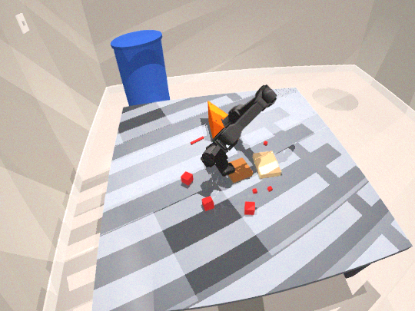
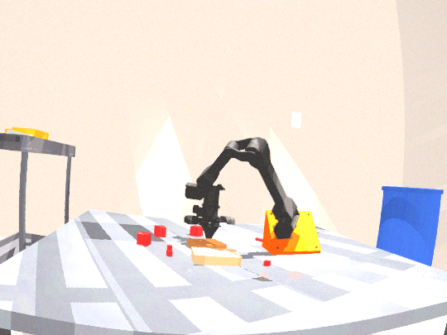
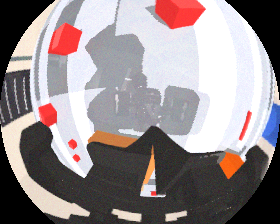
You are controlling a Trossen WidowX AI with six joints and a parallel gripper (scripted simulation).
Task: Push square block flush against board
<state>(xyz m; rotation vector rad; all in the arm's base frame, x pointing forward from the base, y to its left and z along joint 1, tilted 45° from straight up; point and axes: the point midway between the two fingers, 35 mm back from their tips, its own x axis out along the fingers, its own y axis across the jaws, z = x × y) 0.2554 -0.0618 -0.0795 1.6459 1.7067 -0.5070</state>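
My gripper tip is now 2 cm short of the square block, 8 cm to the right of it and 1 cm below it. Round my gripper tip: red stick: 24 cm behind, 7 cm to the right; then board: 3 cm ahead, 23 cm to the left, 1 cm above.
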